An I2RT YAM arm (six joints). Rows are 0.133 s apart.
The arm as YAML. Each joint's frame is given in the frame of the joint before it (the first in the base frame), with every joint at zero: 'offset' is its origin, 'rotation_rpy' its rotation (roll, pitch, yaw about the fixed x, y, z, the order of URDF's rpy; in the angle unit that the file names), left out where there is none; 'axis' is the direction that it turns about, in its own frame. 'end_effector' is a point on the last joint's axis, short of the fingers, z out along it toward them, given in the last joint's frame.
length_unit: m
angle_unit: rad
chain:
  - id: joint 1
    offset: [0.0, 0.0, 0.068]
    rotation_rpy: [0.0, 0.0, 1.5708]
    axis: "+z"
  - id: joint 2
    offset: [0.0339, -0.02, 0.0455]
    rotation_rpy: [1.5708, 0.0, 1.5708]
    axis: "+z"
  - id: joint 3
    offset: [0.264, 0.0, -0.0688]
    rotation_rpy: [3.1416, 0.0, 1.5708]
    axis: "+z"
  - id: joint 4
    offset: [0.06, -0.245, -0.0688]
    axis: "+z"
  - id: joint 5
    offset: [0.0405, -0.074, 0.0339]
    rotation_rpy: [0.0, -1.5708, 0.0]
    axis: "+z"
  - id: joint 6
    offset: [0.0, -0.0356, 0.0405]
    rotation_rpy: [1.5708, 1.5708, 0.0]
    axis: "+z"
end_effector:
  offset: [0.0, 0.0, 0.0]
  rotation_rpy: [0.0, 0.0, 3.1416]
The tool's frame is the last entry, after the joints.
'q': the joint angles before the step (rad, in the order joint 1, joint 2, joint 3, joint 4, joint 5, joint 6). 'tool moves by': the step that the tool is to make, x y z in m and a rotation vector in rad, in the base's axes. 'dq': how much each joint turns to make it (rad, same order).
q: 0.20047, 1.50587, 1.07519, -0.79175, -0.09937, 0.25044
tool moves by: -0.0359, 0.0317, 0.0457, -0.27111, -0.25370, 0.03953
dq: 0.19572, -0.17678, 0.00016, -0.01217, 0.36737, 0.00040
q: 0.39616, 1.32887, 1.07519, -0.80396, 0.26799, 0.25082
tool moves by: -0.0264, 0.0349, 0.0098, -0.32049, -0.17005, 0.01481
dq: 0.21928, -0.02311, -0.00025, -0.02891, 0.41577, -0.00122
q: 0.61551, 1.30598, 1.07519, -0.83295, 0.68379, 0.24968
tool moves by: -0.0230, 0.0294, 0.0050, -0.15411, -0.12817, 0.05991
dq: 0.17138, -0.00009, -0.00022, -0.00106, 0.22913, -0.00042
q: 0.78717, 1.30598, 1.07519, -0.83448, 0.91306, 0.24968
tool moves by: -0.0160, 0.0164, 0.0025, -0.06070, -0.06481, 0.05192
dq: 0.10018, 0.00007, -0.00018, -0.00031, 0.10102, -0.00139
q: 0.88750, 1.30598, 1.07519, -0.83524, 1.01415, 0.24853
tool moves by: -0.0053, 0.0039, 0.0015, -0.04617, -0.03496, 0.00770
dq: 0.03094, -0.00010, -0.00002, -0.00320, 0.06030, -0.01328
